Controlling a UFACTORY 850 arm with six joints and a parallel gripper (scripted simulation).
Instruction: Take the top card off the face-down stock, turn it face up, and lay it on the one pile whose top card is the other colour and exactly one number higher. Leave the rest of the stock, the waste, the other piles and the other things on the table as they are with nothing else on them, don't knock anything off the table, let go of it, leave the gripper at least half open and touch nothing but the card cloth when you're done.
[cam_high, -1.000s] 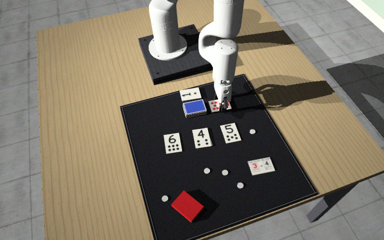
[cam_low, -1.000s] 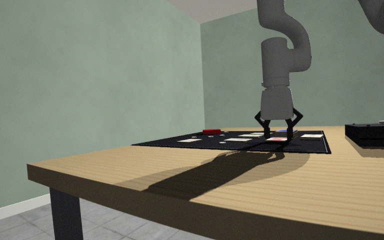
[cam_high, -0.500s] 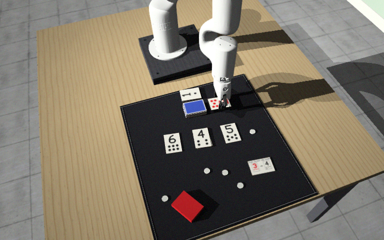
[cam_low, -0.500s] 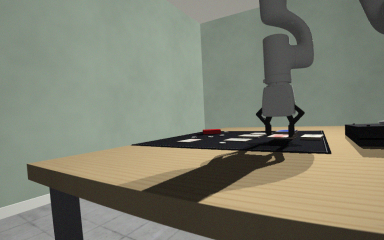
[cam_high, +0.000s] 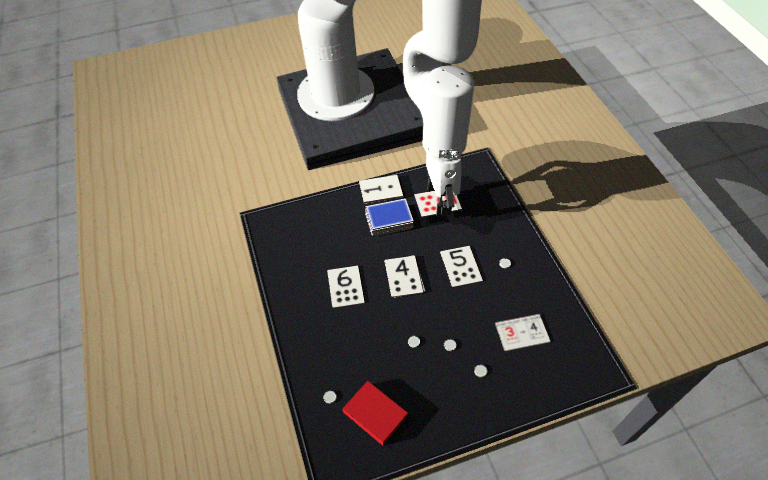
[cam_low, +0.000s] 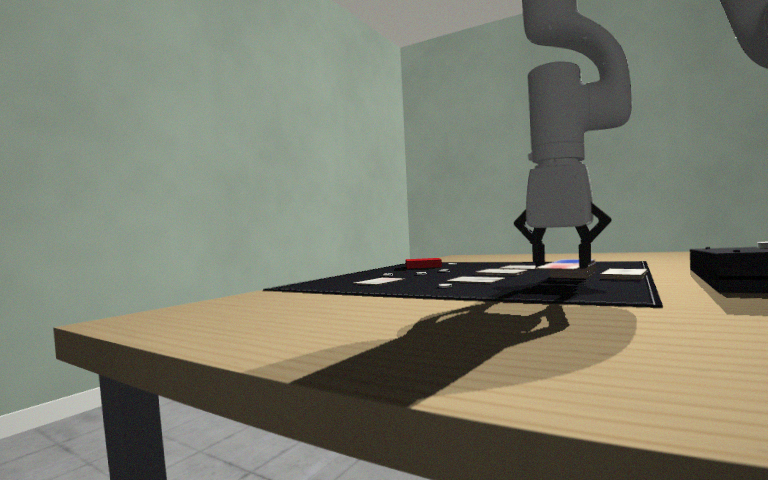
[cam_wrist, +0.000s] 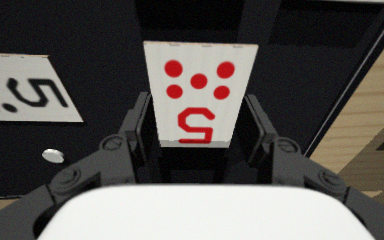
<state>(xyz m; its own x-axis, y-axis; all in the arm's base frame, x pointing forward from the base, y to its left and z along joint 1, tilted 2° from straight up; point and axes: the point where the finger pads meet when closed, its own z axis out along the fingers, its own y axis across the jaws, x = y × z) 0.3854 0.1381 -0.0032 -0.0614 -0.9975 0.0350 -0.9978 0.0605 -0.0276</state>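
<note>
Right now the black card cloth is 190 mm ahead of my hand, 110 mm to the right of it and 50 mm below it. The rest, counted from my hand: red block 410 mm ahead, 250 mm to the right, 30 mm below; rule card 330 mm ahead, 60 mm to the left, 40 mm below.
</note>
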